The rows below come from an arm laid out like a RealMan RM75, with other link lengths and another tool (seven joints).
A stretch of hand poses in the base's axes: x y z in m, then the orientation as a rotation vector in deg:
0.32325, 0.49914, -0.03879, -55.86, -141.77, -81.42
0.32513, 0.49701, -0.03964, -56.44, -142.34, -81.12
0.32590, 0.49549, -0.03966, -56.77, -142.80, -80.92
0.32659, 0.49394, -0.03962, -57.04, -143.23, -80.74
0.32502, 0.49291, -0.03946, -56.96, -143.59, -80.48
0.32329, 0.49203, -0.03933, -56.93, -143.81, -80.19
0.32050, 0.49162, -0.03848, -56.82, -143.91, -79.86
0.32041, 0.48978, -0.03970, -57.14, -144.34, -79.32
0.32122, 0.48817, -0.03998, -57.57, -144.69, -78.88
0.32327, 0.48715, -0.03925, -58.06, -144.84, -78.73
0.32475, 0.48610, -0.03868, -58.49, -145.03, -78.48
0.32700, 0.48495, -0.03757, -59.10, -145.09, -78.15
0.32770, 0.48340, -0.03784, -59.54, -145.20, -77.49
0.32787, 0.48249, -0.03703, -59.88, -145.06, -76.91
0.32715, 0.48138, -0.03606, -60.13, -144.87, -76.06
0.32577, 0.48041, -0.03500, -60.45, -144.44, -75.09
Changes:
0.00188, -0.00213, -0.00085, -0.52, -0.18, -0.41
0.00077, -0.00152, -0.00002, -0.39, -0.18, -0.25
0.00069, -0.00155, 0.00004, -0.35, -0.18, -0.21
-0.00157, -0.00103, 0.00016, -0.29, -0.10, 0.06
-0.00173, -0.00088, 0.00013, -0.23, 0.02, 0.06
-0.00279, -0.00041, 0.00085, -0.17, 0.12, 0.14
-0.00009, -0.00184, -0.00122, -0.50, 0.03, -0.16
0.00081, -0.00161, -0.00028, -0.43, 0.03, -0.25
0.00205, -0.00102, 0.00073, -0.21, 0.00, -0.32
0.00148, -0.00105, 0.00057, -0.26, 0.02, -0.27
0.00225, -0.00115, 0.00111, -0.25, 0.16, -0.35
0.00070, -0.00155, -0.00027, -0.38, 0.31, -0.17
0.00017, -0.00091, 0.00081, -0.20, 0.44, -0.09
-0.00072, -0.00111, 0.00097, -0.27, 0.63, 0.04
-0.00138, -0.00097, 0.00106, -0.19, 0.86, 0.04

